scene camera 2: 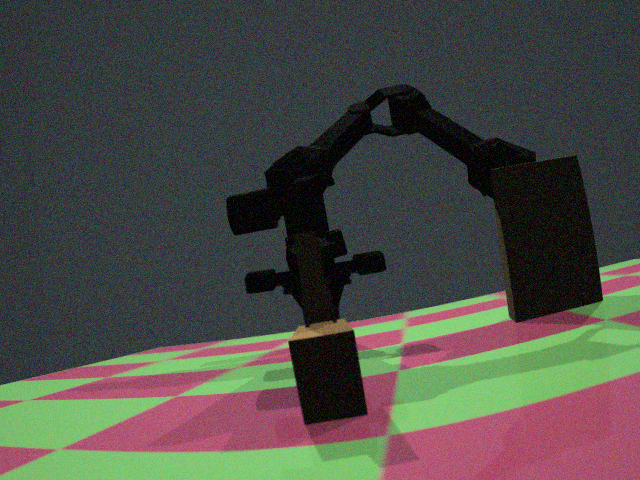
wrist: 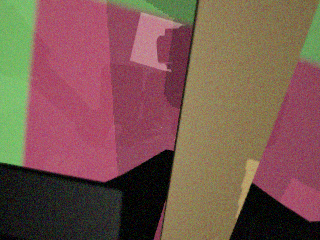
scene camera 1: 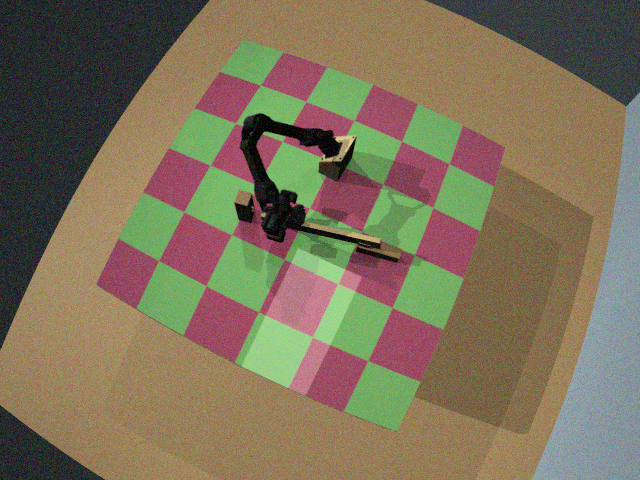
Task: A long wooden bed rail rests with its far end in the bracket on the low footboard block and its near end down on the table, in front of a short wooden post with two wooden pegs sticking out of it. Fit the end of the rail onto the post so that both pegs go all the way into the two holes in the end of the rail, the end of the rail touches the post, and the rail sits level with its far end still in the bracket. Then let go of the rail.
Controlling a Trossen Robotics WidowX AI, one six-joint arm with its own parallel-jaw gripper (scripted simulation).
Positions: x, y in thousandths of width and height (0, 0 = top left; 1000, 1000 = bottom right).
Labels:
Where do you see a wooden rail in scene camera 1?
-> At 488, 476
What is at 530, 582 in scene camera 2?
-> The gripper.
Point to a wooden rail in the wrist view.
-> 748, 281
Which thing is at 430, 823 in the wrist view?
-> The gripper.

